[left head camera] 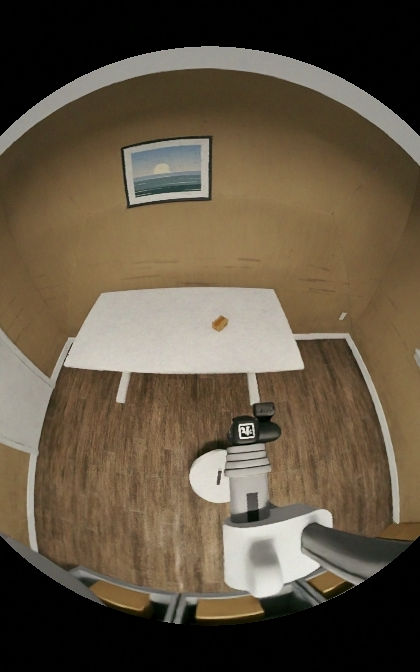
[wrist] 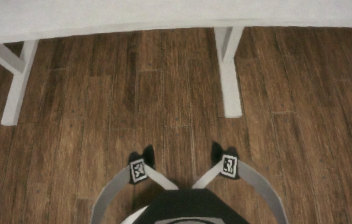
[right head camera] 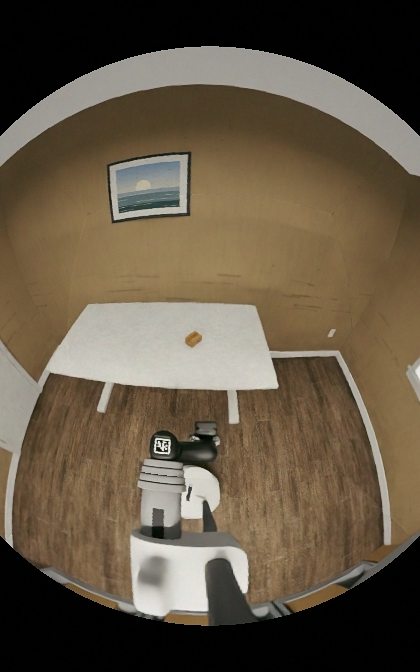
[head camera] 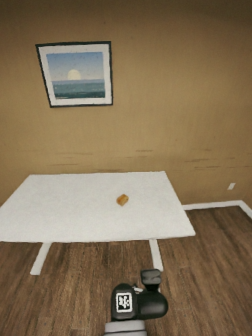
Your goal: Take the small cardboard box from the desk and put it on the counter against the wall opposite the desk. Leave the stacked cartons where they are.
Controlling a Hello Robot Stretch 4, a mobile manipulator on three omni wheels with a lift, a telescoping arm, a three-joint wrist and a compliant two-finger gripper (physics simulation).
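Seen in the pictures: hand, its tool point: [wrist: 183,159] [head camera: 143,287]; robot's base, origin of its link: [left head camera: 217,474] [right head camera: 190,490].
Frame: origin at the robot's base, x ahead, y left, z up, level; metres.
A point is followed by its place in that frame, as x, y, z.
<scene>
A small orange-brown cardboard box [head camera: 122,200] @(0.856, -0.015, 0.742) [left head camera: 220,323] @(0.859, -0.019, 0.742) [right head camera: 193,339] @(0.857, -0.023, 0.742) lies on the white desk [head camera: 65,210] @(0.817, 0.441, 0.692) [left head camera: 145,340] @(0.776, 0.441, 0.692) [right head camera: 125,350] @(0.793, 0.411, 0.692), right of the desk's middle. The box does not show in the wrist view, where the desk's front edge [wrist: 175,26] @(0.563, -0.085, 0.673) runs along the top. My gripper [wrist: 183,156] @(0.278, -0.087, 0.779) is open and empty in the wrist view, with its fingertips apart over the floor. It is in front of the desk, away from the box. In the head views the wrist hides the fingers. The counter does not show clearly.
The desk's legs [wrist: 231,90] [head camera: 156,255] stand on the wood floor in front of me. A framed picture [head camera: 77,75] @(1.331, 0.303, 1.613) hangs on the wall behind the desk. Shelves with cardboard cartons [left head camera: 229,609] [right head camera: 320,597] show at the bottom edge of the side head views. A white door-like panel [left head camera: 15,395] @(0.315, 1.871, 0.449) is at the left.
</scene>
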